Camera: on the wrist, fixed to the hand. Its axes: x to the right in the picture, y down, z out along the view.
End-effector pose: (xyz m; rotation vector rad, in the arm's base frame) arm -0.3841 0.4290 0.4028 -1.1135 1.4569 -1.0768
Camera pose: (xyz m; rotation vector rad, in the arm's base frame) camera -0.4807 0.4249 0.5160 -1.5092 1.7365 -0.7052
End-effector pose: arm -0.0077 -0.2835 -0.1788 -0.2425 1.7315 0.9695
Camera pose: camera -0.0245 -0.4274 -0.2132 -0.5732 1.4085 1.3747
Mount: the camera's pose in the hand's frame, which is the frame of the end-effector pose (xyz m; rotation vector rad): -0.0055 -0.0997 -0.1104 -0.5142 -0.0440 -0.0326
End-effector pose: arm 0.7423 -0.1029 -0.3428 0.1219 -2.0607 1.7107
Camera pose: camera 0.8137 -0.0216 -0.2406 0.0285 -2.4422 1.1187
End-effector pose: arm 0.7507 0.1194 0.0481 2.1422 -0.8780 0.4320
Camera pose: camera 0.8152 0.2526 0.0642 1.6929 -0.8669 0.1211
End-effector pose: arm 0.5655 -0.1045 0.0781 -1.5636 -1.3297 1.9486
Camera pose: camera 0.6358 -0.0055 0.1642 -1.6985 -1.9761 1.7115
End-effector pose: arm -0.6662 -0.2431 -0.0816 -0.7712 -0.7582 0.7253
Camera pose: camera -0.5521 -0.3355 -0.0571 -1.2059 -1.0122 0.5209
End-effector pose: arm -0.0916 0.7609 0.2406 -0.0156 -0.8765 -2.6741
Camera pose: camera -0.1073 0.7743 0.0932 -0.1802 -0.1807 -2.8606
